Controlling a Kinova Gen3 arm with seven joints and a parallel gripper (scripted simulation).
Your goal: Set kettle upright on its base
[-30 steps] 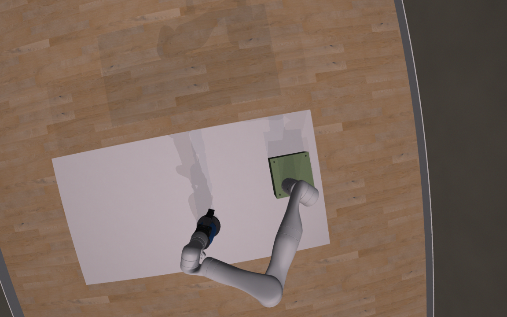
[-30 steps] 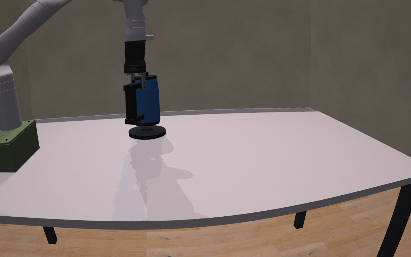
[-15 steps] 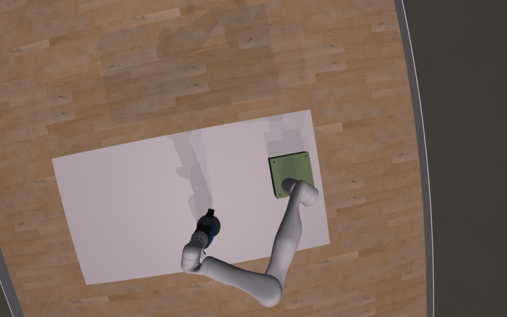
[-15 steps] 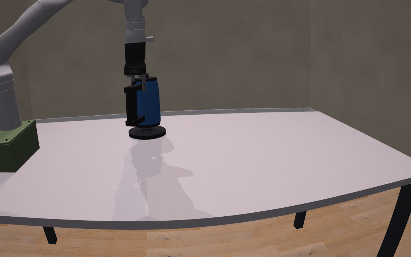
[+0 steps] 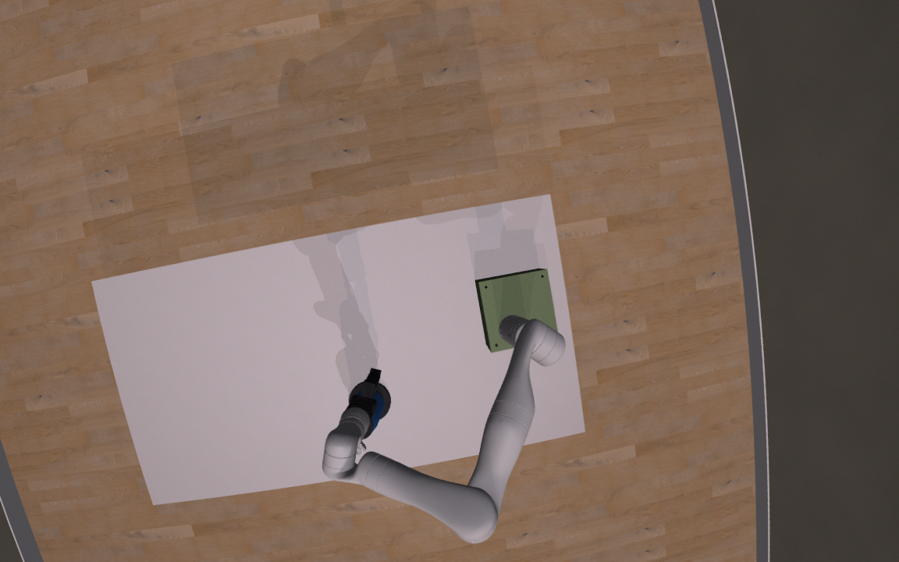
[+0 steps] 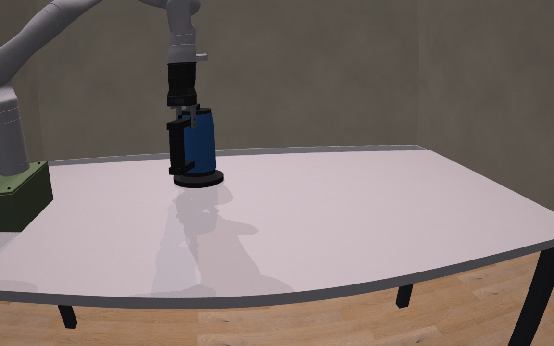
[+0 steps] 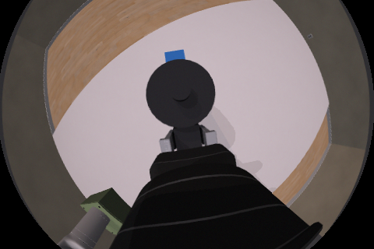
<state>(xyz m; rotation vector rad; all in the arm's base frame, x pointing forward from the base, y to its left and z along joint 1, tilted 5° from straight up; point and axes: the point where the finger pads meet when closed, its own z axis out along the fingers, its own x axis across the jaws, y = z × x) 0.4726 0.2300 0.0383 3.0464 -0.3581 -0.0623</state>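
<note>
Right now my hand is 1 cm short of the blue kettle, 2 cm to the right of it and 6 cm above it. Round my hand: round black base (1 cm ahead, 6 cm to the left, 17 cm below).
</note>
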